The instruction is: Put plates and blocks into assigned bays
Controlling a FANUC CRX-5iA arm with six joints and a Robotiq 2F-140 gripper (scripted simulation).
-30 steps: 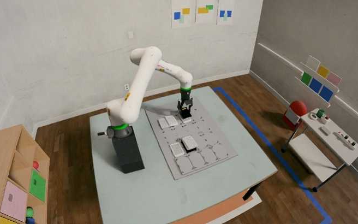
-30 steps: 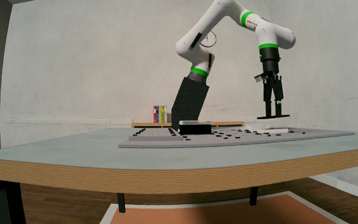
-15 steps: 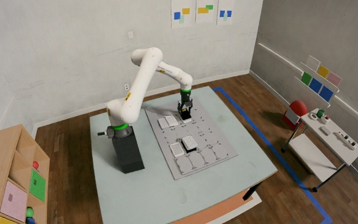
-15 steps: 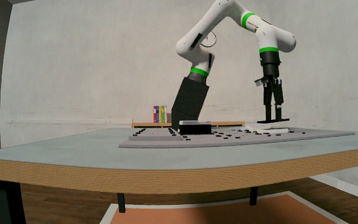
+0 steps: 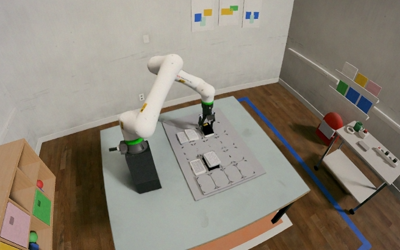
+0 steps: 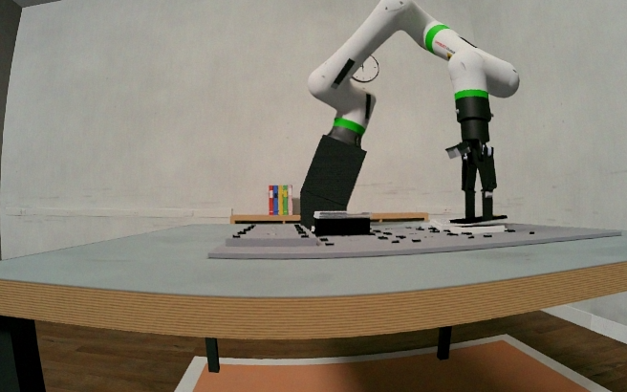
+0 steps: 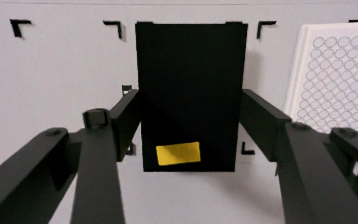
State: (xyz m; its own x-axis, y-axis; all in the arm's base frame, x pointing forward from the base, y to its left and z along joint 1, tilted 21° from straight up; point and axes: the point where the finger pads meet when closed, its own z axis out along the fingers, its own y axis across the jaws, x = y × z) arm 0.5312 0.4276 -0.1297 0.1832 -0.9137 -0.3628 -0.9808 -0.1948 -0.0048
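Now: hand 20 mm above the lid. Also, from my hand: white plate: 210 mm behind, 50 mm below, 40 mm to the right; then black deep-well block: 340 mm to the right, 40 mm behind, 30 mm below.
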